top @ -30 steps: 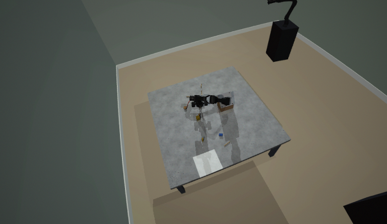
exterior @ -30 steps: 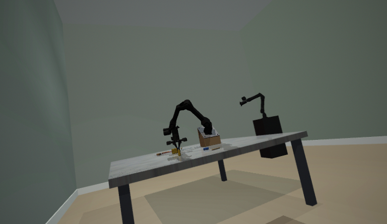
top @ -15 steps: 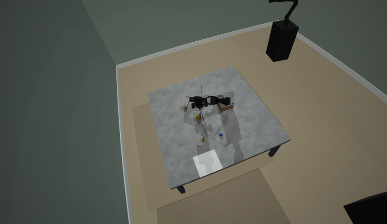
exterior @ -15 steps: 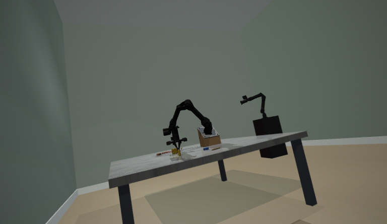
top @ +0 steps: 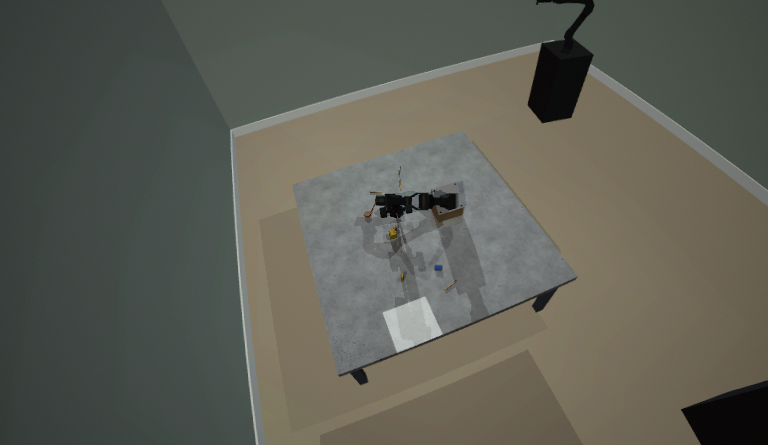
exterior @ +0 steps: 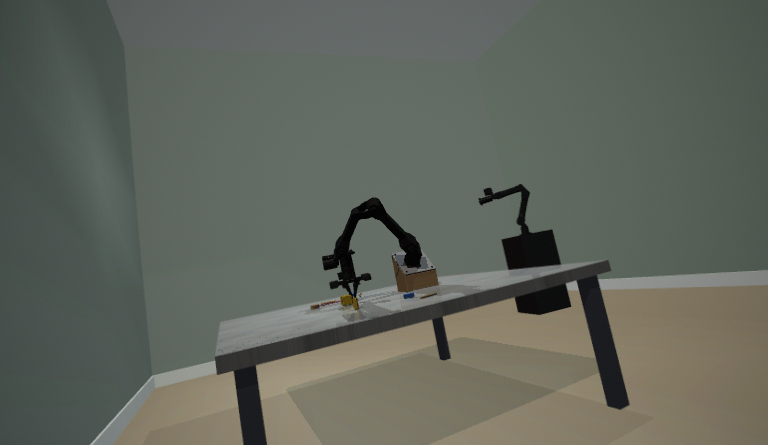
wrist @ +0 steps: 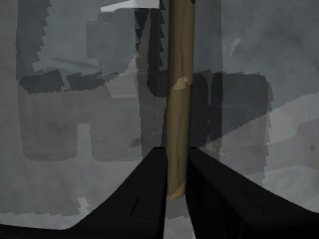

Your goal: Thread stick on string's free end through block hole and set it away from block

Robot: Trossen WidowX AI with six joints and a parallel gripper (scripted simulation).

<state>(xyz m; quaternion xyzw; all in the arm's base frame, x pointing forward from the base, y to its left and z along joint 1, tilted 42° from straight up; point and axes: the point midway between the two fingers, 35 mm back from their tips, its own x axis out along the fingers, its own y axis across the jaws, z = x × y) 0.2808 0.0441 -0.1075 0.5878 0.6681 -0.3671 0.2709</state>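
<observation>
Now: the blue cube 10 mm behind my gripper tip, 80 mm to the right of it and 10 mm above it. The rest, counted from my gripper tip: thin wooden stick 40 mm to the right, 10 mm above; round wooden button 170 mm ahead, 70 mm to the right.
</observation>
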